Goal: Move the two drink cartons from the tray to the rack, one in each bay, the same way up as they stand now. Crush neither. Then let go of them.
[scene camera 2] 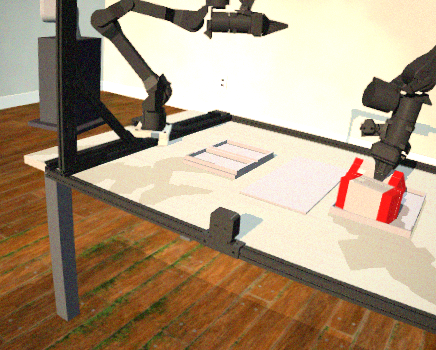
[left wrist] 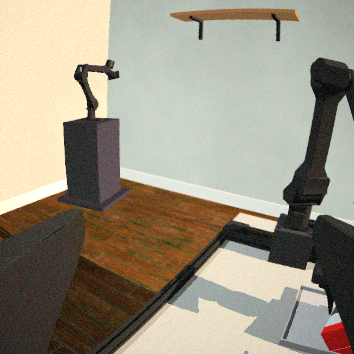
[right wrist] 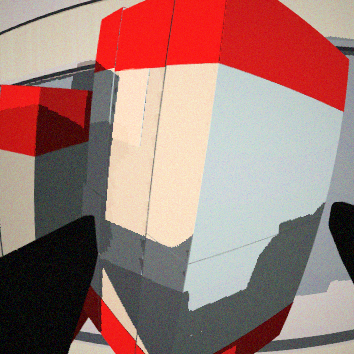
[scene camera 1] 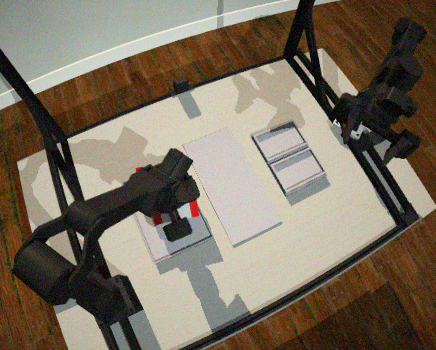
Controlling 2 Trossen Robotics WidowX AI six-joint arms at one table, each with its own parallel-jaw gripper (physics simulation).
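Places are measured from the left arm's base along level axes (x ahead, y left, z up), in metres.
Where they show: left gripper, fingertip midpoint: (scene camera 2: 286, 25) (left wrist: 203, 225) (scene camera 1: 364, 155); right gripper, fingertip midpoint: (right wrist: 218, 222); left arm's base, origin of the base link: (scene camera 2: 152, 127); right arm's base, origin of the base link: (left wrist: 296, 223) (scene camera 1: 108, 301).
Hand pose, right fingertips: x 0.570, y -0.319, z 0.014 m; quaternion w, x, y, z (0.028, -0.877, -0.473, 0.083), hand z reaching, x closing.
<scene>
Each offset is from my right fingertips to the top centre of the thing. "spot": to the spot under its first point. Level surfaces: height alone.
Two cream cartons with red end bands are in the tray @[dz -0.034, dx +0.011, dy -0.018 m] (scene camera 1: 150, 241) (scene camera 2: 407, 231) (left wrist: 291, 320). One carton @[dz +0.043, dx -0.008, dy +0.000 m] (scene camera 1: 194, 207) (scene camera 2: 358, 166) (left wrist: 337, 336) (right wrist: 265, 150) appears tilted up on a long edge, its bands slanting above the other carton @[dz +0.025, dx -0.047, dy -0.077 m] (scene camera 1: 139, 171) (scene camera 2: 365, 195) (right wrist: 17, 195), which lies beside it. My right gripper (scene camera 2: 381, 174) (right wrist: 218, 222) is open and low over the tray, its fingertips on either side of the tilted carton; the arm hides much of both in scene camera 1. The two-bay rack @[dz -0.030, dx -0.339, dy +0.195 m] (scene camera 1: 289, 154) (scene camera 2: 210, 167) is empty. My left gripper (scene camera 2: 285, 25) (left wrist: 203, 225) is open, high above the table.
A flat pale board @[dz -0.046 m] (scene camera 1: 230, 185) (scene camera 2: 300, 185) lies between tray and rack. A small dark block @[spot: dz -0.006, dx -0.347, dy -0.220 m] (scene camera 1: 181, 85) (scene camera 2: 225, 225) is fixed at the table's edge. A black frame borders the table, with uprights @[spot: dz +0.108, dx -0.714, dy +0.025 m] (scene camera 1: 302, 30) (scene camera 2: 67, 90) at its side.
</scene>
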